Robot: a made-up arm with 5 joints.
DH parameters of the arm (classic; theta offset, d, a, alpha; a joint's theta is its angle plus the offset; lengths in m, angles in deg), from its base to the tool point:
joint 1: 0 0.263 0 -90
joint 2: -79.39 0 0.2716 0
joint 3: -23.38 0 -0.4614 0
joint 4: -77.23 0 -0.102 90
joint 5: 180 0.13 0 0
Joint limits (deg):
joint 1: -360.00..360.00
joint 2: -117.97..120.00
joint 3: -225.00..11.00
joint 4: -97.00..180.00
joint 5: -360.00..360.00
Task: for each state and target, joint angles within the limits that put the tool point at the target. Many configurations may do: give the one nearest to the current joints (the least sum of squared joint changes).
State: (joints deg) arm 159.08 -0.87 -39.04 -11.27 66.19
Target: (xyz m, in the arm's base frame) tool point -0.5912 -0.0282 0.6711
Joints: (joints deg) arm 182.73 -9.46 -71.45 -11.30 66.19
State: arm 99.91 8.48 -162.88 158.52 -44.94
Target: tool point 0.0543 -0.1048 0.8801
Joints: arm 117.39 -19.22 -178.69 163.01 -44.94
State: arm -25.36 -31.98 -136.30 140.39 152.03
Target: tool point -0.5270 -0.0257 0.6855
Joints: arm 2.79 -72.15 -160.49 143.04 152.03
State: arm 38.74 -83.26 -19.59 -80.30 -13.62
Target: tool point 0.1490 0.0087 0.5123
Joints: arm 3.34 -78.67 2.20 -86.76 -13.62
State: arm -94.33 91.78 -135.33 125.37 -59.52
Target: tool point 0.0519 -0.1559 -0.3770
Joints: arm -71.59 118.30 -120.16 121.99 -59.52
